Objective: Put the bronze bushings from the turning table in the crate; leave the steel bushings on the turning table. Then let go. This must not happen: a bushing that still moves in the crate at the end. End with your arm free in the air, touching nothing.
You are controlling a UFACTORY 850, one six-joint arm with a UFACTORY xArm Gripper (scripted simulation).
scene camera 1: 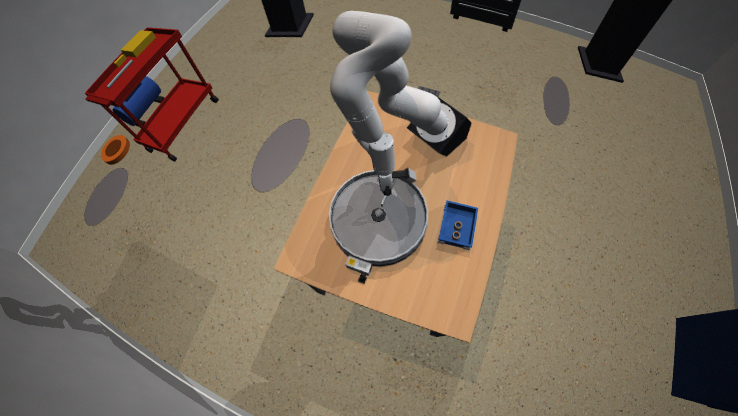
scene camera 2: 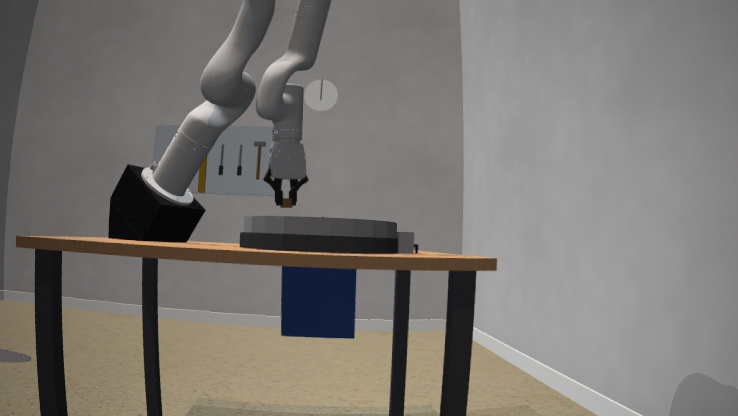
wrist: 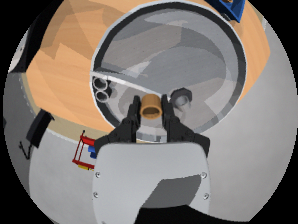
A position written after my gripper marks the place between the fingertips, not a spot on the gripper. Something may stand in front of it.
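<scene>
There is a blue crate [scene camera 1: 454, 212] here, and a grey turning table [scene camera 1: 359, 230] as well. The wrist view shows me the grey turning table [wrist: 187, 55] too. As for my own gripper [scene camera 2: 285, 205], I can see it in that scene camera, and the wrist view also has my gripper [wrist: 150, 101].
</scene>
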